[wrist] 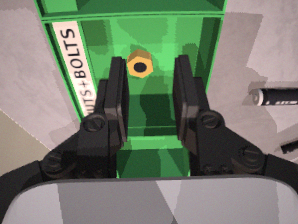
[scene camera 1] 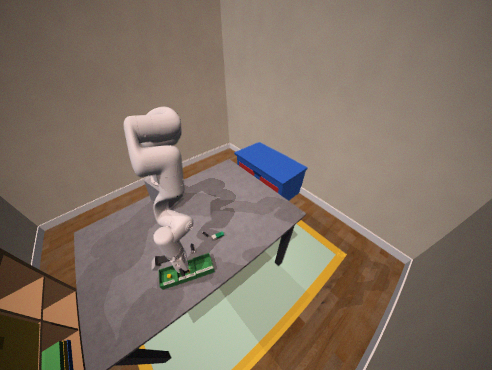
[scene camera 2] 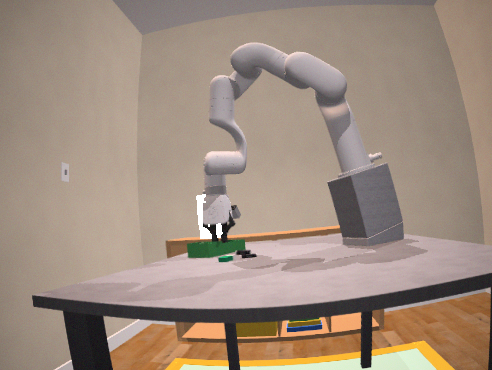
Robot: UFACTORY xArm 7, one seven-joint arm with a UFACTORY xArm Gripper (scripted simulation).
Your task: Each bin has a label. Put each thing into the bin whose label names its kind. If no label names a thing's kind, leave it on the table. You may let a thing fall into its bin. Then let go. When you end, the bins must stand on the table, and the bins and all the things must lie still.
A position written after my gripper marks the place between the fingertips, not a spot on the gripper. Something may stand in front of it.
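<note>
I can see my gripper (scene camera 2: 220, 244), and the wrist view's got the gripper (wrist: 150, 74) in it too.
</note>
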